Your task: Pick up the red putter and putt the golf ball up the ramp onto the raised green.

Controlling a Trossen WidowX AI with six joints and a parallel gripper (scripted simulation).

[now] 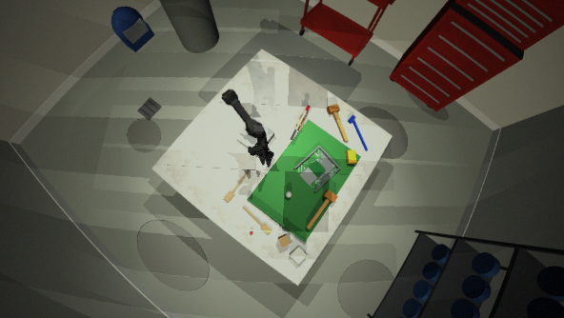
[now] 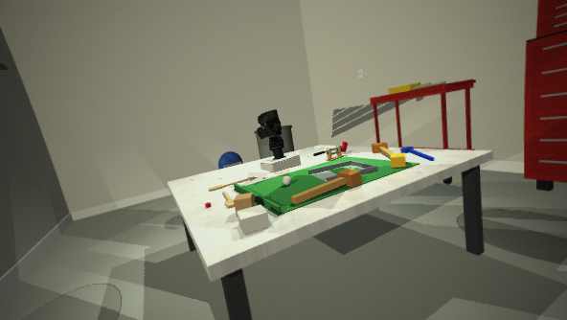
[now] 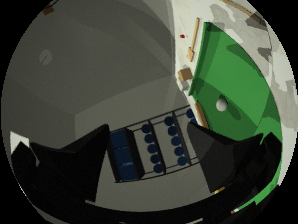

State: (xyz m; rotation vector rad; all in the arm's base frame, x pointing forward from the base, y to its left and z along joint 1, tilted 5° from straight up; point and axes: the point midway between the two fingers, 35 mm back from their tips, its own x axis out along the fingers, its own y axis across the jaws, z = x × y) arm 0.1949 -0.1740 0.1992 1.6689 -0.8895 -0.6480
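Right now the red putter is 50 mm ahead of my gripper tip, 430 mm to the left of it and 200 mm below it. From my gripper tip the other things lie so: green mat: 260 mm ahead, 90 mm to the left, 250 mm below; then small red cube: 80 mm ahead, 410 mm to the right, 250 mm below; then white golf ball: 200 mm ahead, 70 mm to the right, 230 mm below.
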